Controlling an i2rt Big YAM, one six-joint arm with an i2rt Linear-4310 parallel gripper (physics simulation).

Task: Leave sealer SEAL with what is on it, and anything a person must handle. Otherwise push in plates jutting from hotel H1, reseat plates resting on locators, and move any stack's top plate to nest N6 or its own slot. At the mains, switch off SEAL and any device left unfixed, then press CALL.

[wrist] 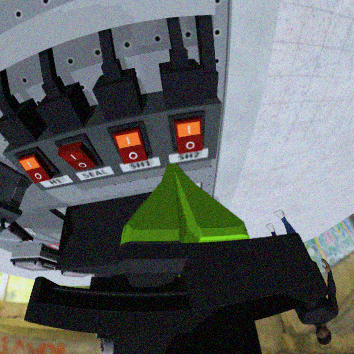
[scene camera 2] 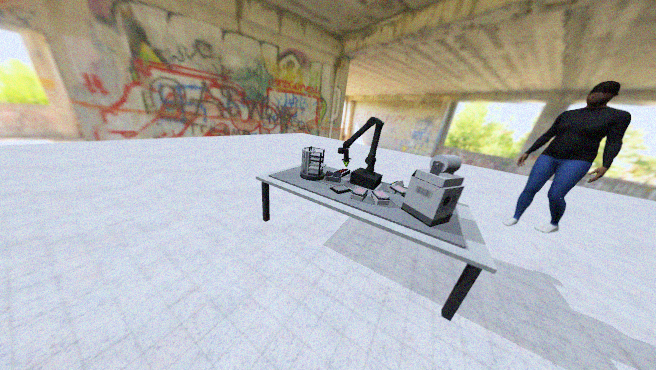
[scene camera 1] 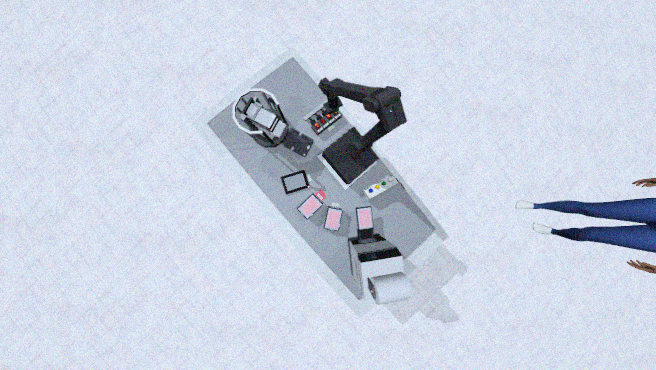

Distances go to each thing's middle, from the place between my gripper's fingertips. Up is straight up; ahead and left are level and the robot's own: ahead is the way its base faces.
Labels:
Now: hand 370 mm short of the round plate hotel (scene camera 1: 248,104), 220 mm to the left of it and 80 mm below it. From my hand the other things lie so: shaker station SH2 (wrist: 40,252): 510 mm ahead, 340 mm to the left, 40 mm below.

